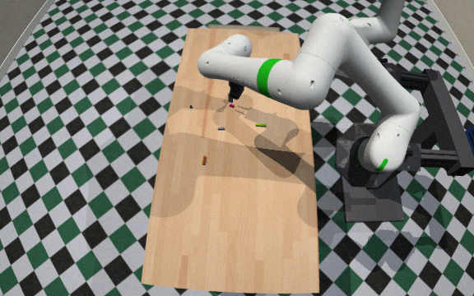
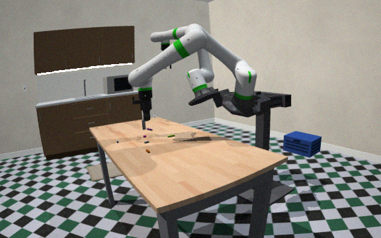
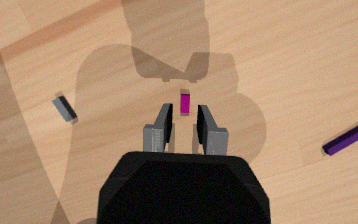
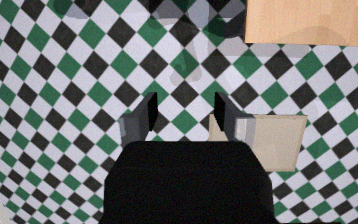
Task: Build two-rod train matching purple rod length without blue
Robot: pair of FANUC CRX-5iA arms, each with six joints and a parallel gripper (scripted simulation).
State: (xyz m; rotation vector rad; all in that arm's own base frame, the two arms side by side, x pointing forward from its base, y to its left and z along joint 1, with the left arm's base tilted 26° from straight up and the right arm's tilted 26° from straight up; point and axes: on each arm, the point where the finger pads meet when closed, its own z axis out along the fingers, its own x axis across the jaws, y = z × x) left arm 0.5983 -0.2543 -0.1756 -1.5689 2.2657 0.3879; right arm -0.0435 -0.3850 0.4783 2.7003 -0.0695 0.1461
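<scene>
My left hand is 70 mm above the magenta rod. Round my left hand: lime rod (150 mm behind, 100 mm to the left, 70 mm below); then purple rod (100 mm behind, 180 mm to the right, 70 mm below); then grey rod (30 mm ahead, 140 mm to the left, 70 mm below).
</scene>
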